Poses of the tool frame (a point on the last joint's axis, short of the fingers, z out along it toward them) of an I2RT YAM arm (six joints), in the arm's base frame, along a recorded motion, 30 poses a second.
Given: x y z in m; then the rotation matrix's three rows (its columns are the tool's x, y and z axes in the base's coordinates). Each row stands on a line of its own.
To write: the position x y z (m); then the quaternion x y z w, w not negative. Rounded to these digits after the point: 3 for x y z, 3 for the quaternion.
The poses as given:
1:
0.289 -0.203 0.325
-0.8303 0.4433 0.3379
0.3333 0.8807 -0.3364
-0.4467 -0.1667 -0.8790
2:
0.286 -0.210 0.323
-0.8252 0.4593 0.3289
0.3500 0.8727 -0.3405
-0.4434 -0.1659 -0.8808
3:
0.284 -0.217 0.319
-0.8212 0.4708 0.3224
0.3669 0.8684 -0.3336
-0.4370 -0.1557 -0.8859
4:
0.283 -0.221 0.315
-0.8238 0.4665 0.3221
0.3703 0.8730 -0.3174
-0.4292 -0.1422 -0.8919
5:
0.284 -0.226 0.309
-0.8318 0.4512 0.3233
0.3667 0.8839 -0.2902
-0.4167 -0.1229 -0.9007
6:
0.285 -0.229 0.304
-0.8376 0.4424 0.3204
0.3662 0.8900 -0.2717
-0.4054 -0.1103 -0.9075
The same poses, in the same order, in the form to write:
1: 0.289 -0.203 0.325 0.205 0.947 -0.133 0.207
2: 0.286 -0.210 0.323 0.214 0.946 -0.134 0.204
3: 0.284 -0.217 0.319 0.222 0.945 -0.129 0.201
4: 0.283 -0.221 0.315 0.221 0.947 -0.121 0.198
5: 0.284 -0.226 0.309 0.215 0.951 -0.109 0.195
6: 0.285 -0.229 0.304 0.212 0.953 -0.100 0.190
